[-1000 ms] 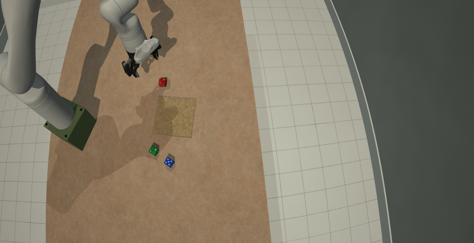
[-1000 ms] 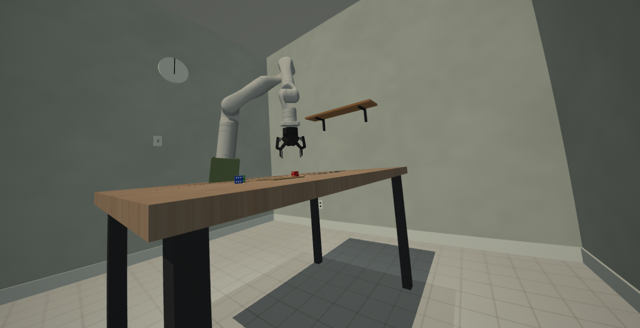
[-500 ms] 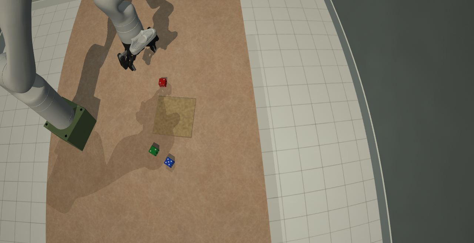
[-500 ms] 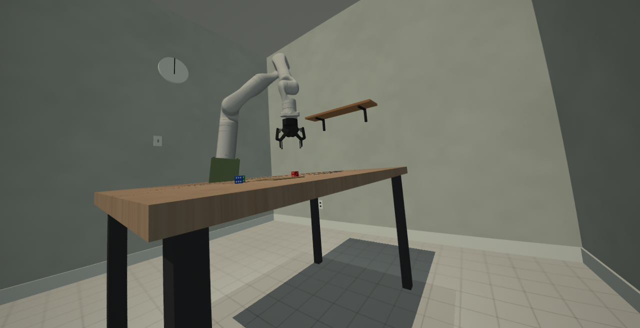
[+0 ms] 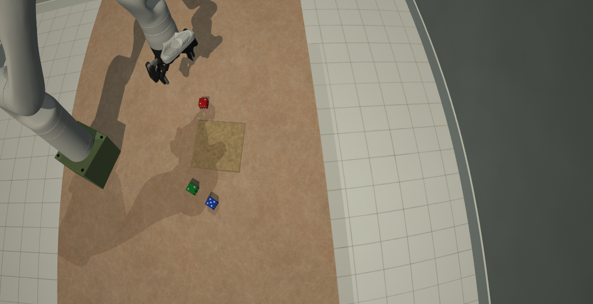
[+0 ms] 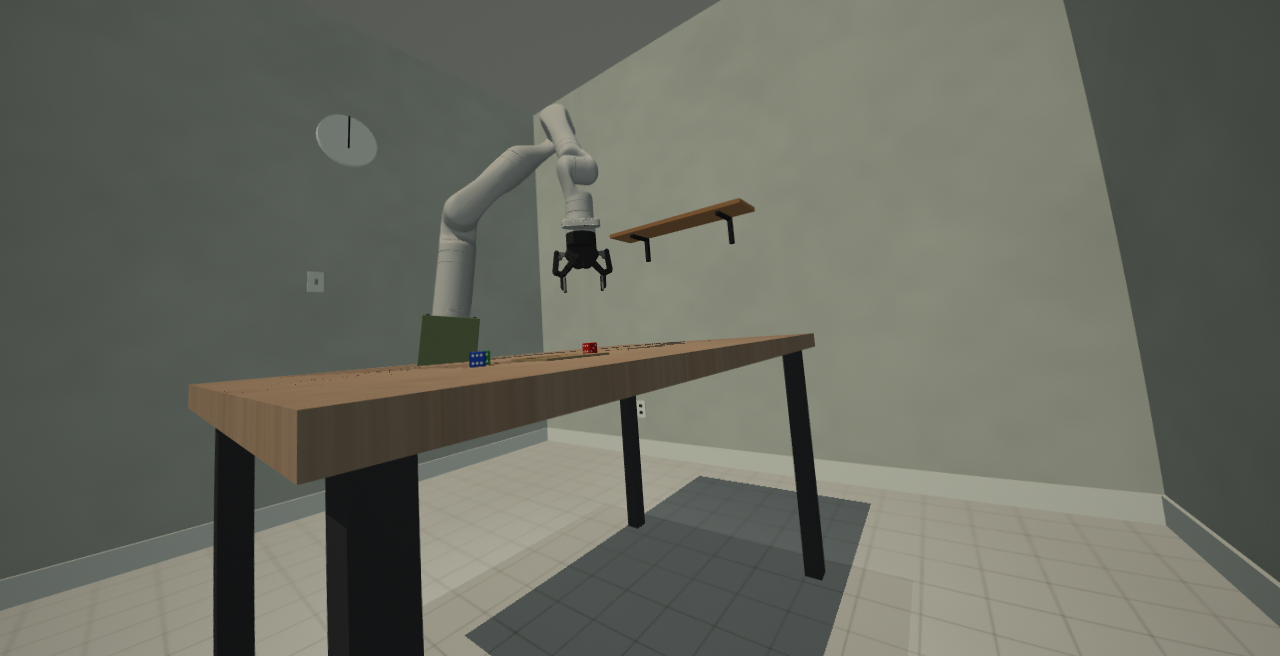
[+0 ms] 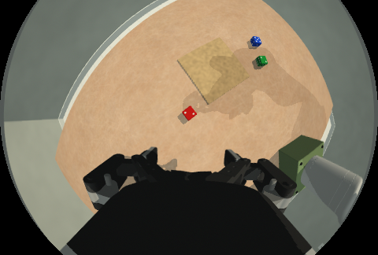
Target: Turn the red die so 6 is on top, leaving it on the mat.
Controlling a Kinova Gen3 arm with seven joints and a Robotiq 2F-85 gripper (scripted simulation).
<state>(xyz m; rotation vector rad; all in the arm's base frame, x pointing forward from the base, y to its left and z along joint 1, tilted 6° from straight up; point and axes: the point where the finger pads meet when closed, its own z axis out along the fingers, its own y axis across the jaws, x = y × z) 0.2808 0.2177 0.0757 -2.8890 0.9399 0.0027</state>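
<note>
Right now the red die is 150 mm below my hand, 50 mm ahead of it and 30 mm to the right of it. From my hand the other things lie so: green die 280 mm to the right, 150 mm below, 50 mm ahead; then tan mat 160 mm below, 150 mm to the right, 110 mm ahead; then blue die 310 mm to the right, 150 mm below, 110 mm ahead.
</note>
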